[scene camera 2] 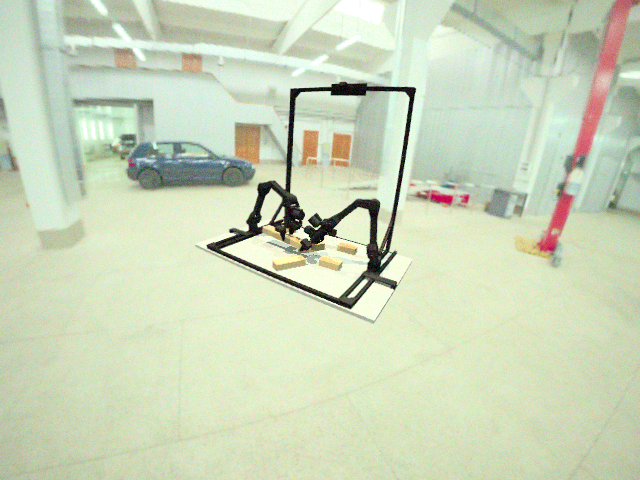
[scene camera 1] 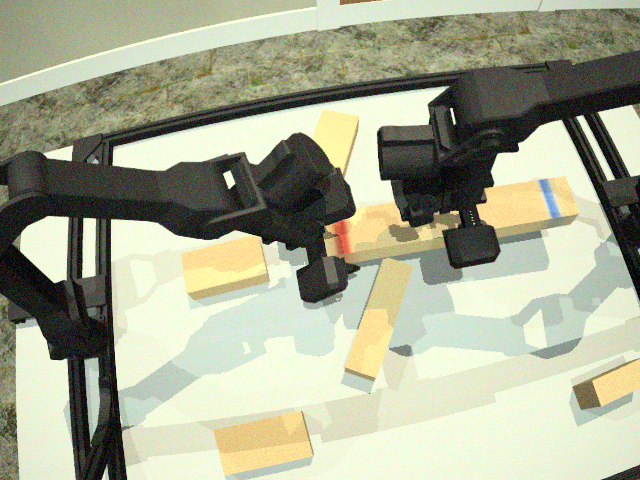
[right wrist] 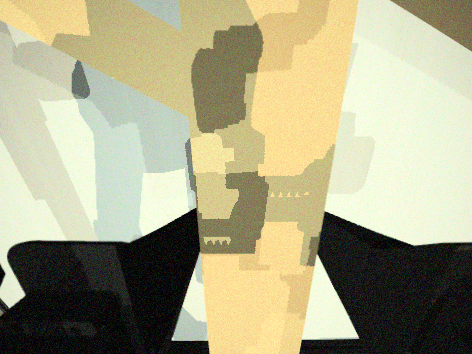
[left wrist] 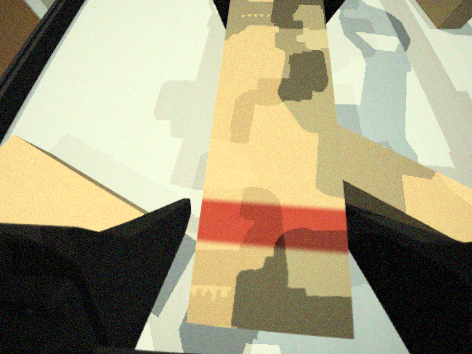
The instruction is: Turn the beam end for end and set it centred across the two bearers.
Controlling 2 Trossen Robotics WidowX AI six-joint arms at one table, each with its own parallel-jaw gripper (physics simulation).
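Places are measured from the left arm's base along level axes (x ahead, y left, z up), in millimetres.
Pixels of known places: left gripper, fingertip midpoint: (scene camera 2: 304, 248) (scene camera 1: 350, 239) (left wrist: 261, 206); right gripper, fingertip midpoint: (scene camera 2: 287, 239) (scene camera 1: 449, 222) (right wrist: 254, 211) (left wrist: 271, 32); left arm's base, link origin: (scene camera 2: 373, 270) (scene camera 1: 87, 337); right arm's base, link origin: (scene camera 2: 253, 231) (scene camera 1: 637, 229).
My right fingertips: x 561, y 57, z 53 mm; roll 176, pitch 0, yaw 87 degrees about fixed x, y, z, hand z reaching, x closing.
Observation:
Ahead of a thing's pixels: the offset from my right fingertips to its middle. "spot": to the spot under its first point. Level surfaces: height alone.
The long wooden beam @(dx -3, dy +0, dz +7 mm) (scene camera 1: 509, 207) (left wrist: 270, 140) (right wrist: 284, 105) has a red band @(spot: dx -153, dy +1, dz +16 mm) (scene camera 1: 343, 236) (left wrist: 270, 225) at its left end and a blue band @(spot: dx +149, dy -7, dz +37 mm) (scene camera 1: 549, 197) at its right end. It runs left to right across the table's middle. My right gripper (scene camera 1: 447, 224) (right wrist: 254, 211) is shut on the beam near its middle. My left gripper (scene camera 1: 328, 252) (left wrist: 261, 206) is open and straddles the red-banded end, with a finger on each side. Both grippers also show small in scene camera 2, the left (scene camera 2: 310, 242) and the right (scene camera 2: 288, 230).
Several loose wooden blocks lie on the white table @(dz -73 mm) (scene camera 1: 485, 429): a plank @(dx -123, dy -103, dz -50 mm) (scene camera 1: 377, 319) in front of the beam, a plank @(dx -145, dy +165, dz -53 mm) (scene camera 1: 337, 135) behind it, a block @(dx -328, dy +16, dz -53 mm) (scene camera 1: 223, 267) at the left and a block @(dx -310, dy -245, dz -53 mm) (scene camera 1: 263, 443) at the front. A black frame (scene camera 1: 270, 102) borders the table.

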